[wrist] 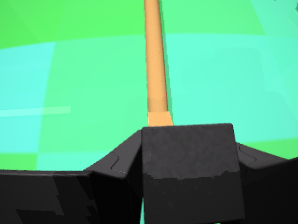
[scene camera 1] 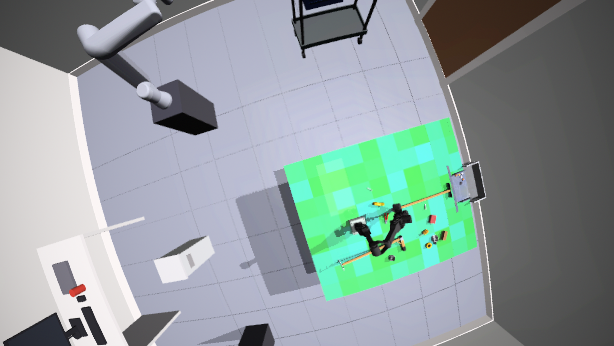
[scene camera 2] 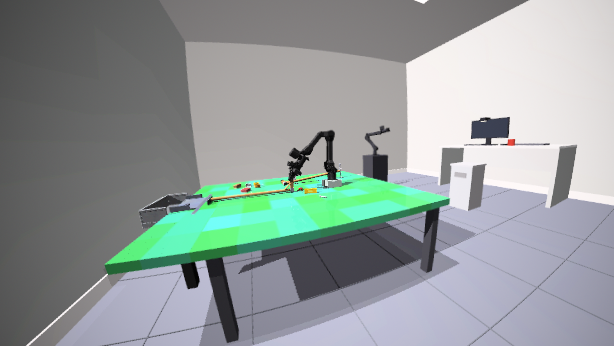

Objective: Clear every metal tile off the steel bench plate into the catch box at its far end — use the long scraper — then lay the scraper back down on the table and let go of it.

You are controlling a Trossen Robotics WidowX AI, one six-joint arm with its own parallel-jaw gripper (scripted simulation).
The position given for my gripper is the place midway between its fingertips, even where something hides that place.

Observation:
I see my gripper (wrist: 167, 135) and a long scraper (wrist: 195, 166).

